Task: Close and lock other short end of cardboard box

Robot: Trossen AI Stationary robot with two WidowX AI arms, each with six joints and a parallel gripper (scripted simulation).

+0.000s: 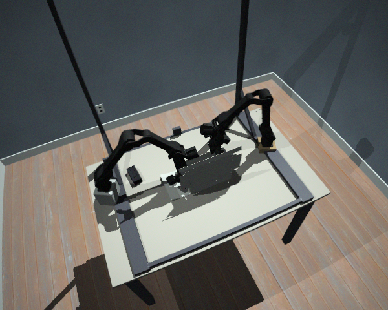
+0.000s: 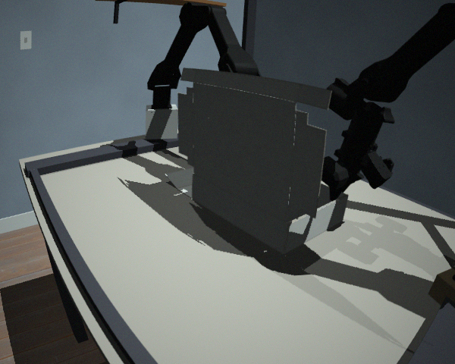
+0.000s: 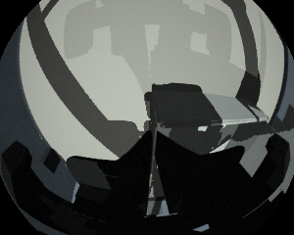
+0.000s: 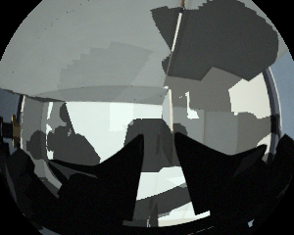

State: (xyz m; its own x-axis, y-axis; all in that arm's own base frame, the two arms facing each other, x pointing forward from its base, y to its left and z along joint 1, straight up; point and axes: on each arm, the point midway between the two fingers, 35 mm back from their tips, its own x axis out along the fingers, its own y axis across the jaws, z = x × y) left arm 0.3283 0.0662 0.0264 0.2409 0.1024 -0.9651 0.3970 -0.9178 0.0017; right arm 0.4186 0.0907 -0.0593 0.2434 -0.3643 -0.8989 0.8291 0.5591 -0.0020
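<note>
Now: the dark block 260 mm to the right of my right hand, 180 mm behind it and 40 mm below it.
</note>
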